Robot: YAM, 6 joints.
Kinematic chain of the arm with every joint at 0, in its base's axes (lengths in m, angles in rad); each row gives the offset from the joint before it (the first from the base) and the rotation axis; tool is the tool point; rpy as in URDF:
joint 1: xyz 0 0 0.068 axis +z
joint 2: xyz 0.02 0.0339 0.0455 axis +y
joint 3: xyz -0.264 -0.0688 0 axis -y
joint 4: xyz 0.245 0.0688 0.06 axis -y
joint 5: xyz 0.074 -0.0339 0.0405 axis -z
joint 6: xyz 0.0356 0 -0.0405 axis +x
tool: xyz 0 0 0 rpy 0 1.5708 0
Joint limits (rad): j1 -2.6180..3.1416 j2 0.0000..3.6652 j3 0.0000..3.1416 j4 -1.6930..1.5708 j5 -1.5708..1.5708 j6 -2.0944..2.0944
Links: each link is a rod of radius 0.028 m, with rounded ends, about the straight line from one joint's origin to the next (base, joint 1, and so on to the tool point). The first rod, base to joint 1, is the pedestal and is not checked.
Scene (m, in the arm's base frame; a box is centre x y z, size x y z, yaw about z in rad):
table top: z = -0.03
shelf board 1: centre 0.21 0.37 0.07 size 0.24 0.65 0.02 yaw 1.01
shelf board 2: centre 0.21 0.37 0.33 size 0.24 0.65 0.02 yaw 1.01
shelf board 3: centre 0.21 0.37 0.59 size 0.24 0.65 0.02 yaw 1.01
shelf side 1: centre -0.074 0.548 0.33 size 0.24 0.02 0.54 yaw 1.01
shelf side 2: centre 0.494 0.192 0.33 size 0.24 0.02 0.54 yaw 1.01
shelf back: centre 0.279 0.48 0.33 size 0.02 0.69 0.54 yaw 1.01
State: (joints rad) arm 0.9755 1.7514 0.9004 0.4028 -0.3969 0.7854
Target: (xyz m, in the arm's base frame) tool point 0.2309 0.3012 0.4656
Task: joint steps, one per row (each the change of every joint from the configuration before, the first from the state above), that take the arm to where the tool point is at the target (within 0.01 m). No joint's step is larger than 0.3 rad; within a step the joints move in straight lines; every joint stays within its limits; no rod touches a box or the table.
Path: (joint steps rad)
1: -0.0118 -0.2182 -0.1765 -0.0506 -0.0244 0.0000
2: -0.0117 -0.2182 -0.1766 -0.0507 -0.0244 0.0000
3: -0.0118 -0.2182 -0.1765 -0.0506 -0.0244 0.0000
4: -0.0591 -0.0475 0.2240 0.0677 0.0281 0.0000
5: -0.0591 -0.0476 0.2240 0.0677 0.0280 0.0000
6: -0.0590 -0.0476 0.2241 0.0677 0.0281 0.0000
7: 0.0404 0.2234 0.1681 0.0271 0.0104 0.0000
8: 0.0404 0.2234 0.1682 0.0271 0.0104 0.0000
9: 0.0404 0.2234 0.1681 0.0271 0.0104 0.0000

